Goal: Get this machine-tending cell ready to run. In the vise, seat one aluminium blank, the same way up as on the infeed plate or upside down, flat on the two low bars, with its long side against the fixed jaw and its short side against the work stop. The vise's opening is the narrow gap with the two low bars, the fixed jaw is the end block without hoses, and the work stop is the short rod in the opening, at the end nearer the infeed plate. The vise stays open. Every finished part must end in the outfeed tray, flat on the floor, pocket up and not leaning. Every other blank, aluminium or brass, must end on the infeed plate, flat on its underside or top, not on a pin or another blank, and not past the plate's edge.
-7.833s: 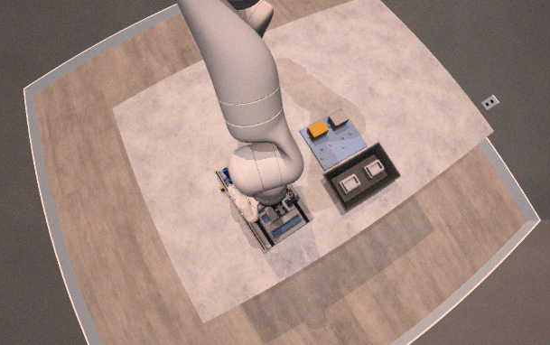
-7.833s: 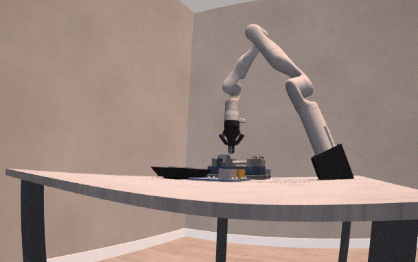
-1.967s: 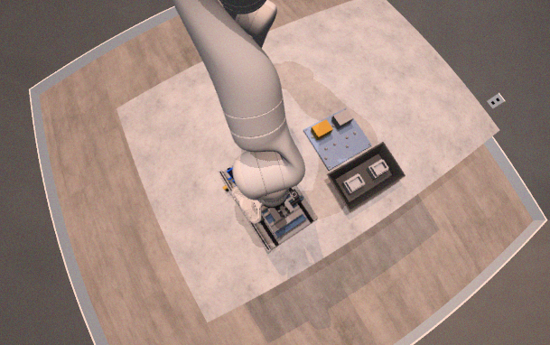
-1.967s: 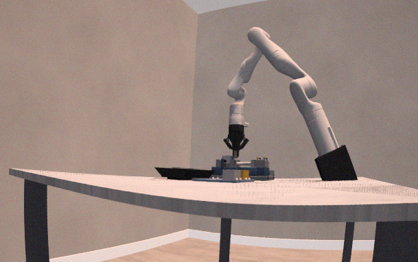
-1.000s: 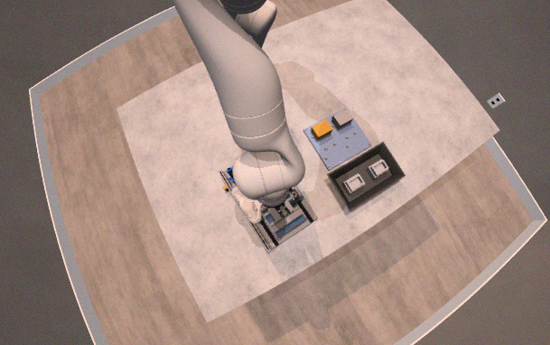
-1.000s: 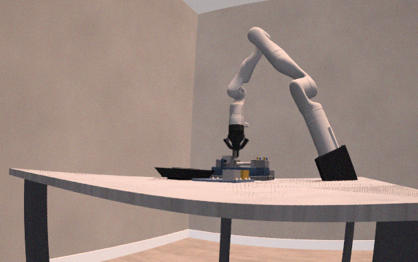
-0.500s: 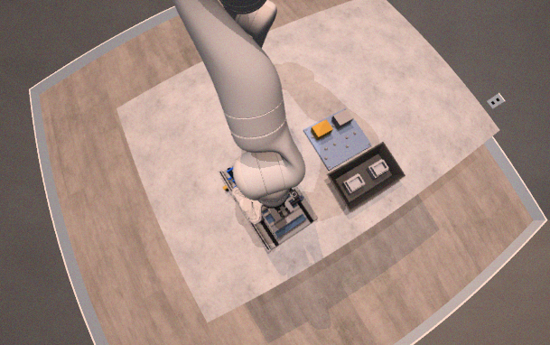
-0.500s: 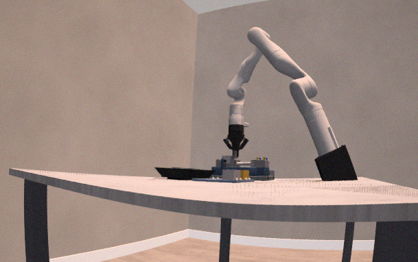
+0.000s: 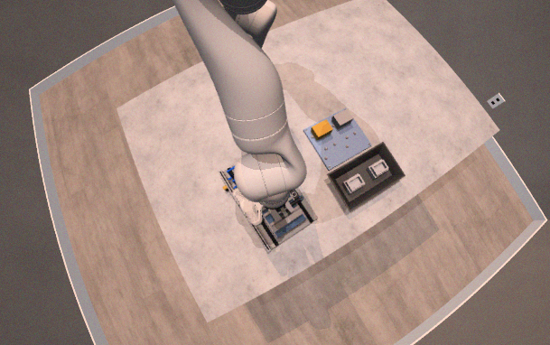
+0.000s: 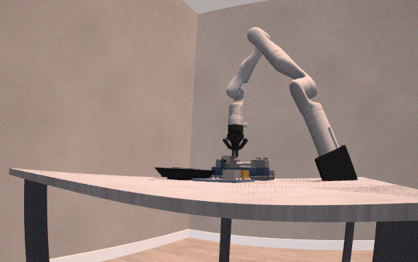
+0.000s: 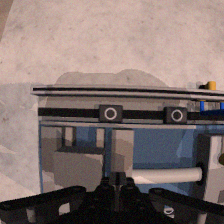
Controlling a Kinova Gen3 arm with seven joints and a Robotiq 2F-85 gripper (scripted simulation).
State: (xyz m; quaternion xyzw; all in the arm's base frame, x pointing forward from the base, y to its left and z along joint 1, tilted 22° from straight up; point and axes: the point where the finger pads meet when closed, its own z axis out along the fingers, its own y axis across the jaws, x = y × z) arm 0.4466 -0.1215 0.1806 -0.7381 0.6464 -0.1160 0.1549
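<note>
Now: hand 30 mm short of the aluminium blank, 30 mm above it and 10 mm to the right of it. Round my hand: blue vise base (80 mm below, 30 mm behind); brass blank (260 mm to the left, 160 mm behind, 100 mm below).
</note>
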